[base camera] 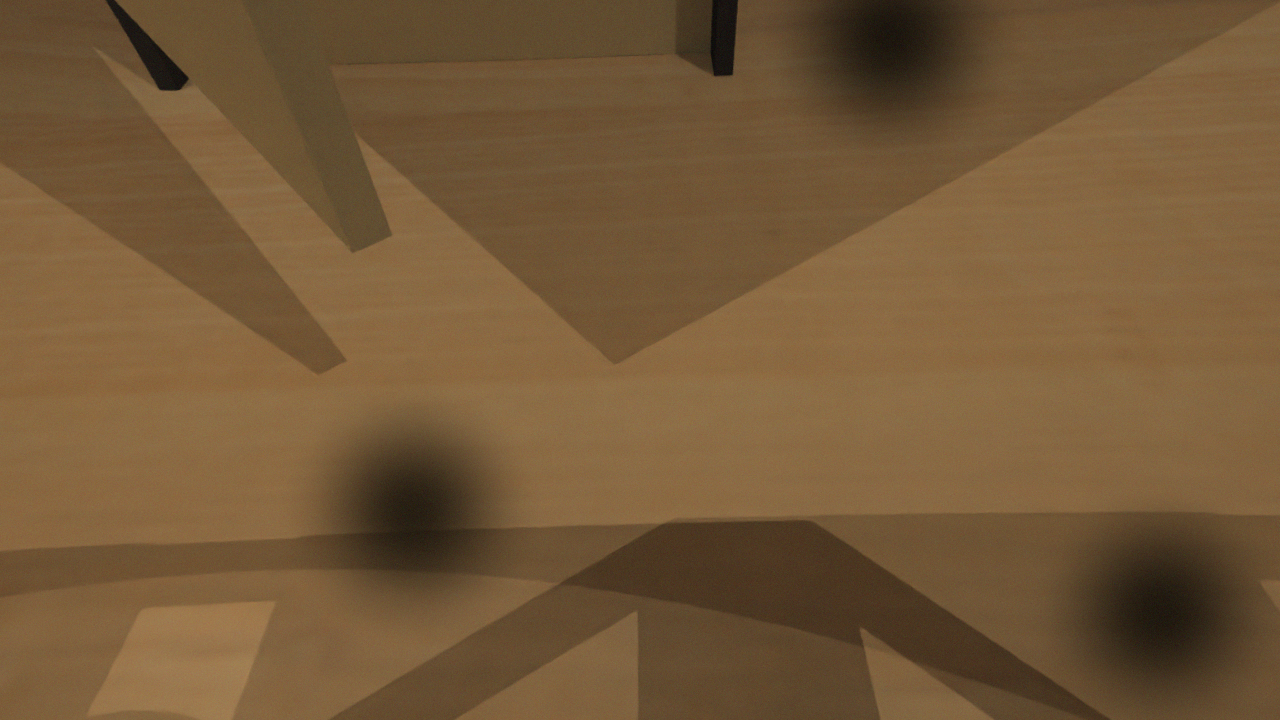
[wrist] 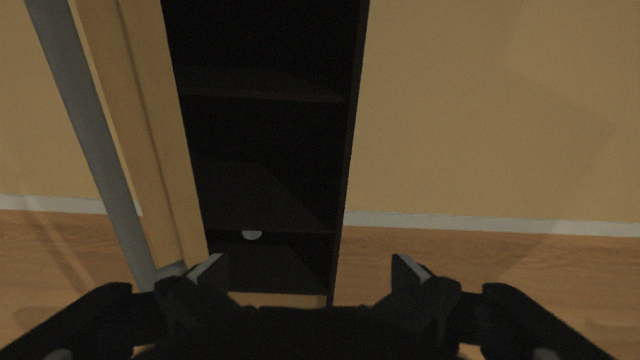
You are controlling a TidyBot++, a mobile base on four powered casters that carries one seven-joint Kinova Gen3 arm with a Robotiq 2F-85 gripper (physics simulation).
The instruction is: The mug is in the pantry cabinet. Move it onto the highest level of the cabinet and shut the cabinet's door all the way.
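Frame: origin at the arm's base, x ahead, y left, z up, level; centimetres.
Where they show: gripper, fingertip midpoint: (wrist: 310,272).
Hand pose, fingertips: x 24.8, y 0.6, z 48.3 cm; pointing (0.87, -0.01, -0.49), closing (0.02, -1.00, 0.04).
After its pixels a point has its place.
The pantry cabinet (wrist: 353,100) @(x 78.9, y -7.3, z 42.6 cm) (base camera: 723,40) @(x 78.9, y -7.2, z -36.2 cm) is dark inside, with several shelf levels. Its wooden door (wrist: 172,150) @(x 35.1, y 12.0, z 49.9 cm) (base camera: 313,134) @(x 35.0, y 12.2, z -19.2 cm) stands open on the left, with a long grey handle bar (wrist: 90,125) @(x 34.8, y 17.7, z 51.7 cm) on its outer face. A small pale rounded shape, probably the mug (wrist: 251,235) @(x 102.4, y 24.3, z -20.3 cm), shows in a low compartment, just under a shelf edge (wrist: 300,230) @(x 80.8, y 3.7, z 2.3 cm) that seems to hide part of it. The cabinet's top does not show in the wrist view. My gripper (wrist: 310,272) @(x 24.8, y 0.6, z 48.3 cm) is open and empty, in front of the cabinet's lower part in the wrist view.
A beige wall (wrist: 490,110) @(x 136.5, y -73.9, z 25.9 cm) with a white baseboard (wrist: 475,223) @(x 135.3, y -87.2, z -34.7 cm) stands beside the cabinet. The wooden floor (base camera: 805,429) @(x 36.1, y -8.6, z -39.7 cm) (wrist: 550,265) @(x 111.8, y -115.1, z -39.7 cm) lies in front, with shadows across it. The open door's lower corner juts out over the floor at the left of the base view.
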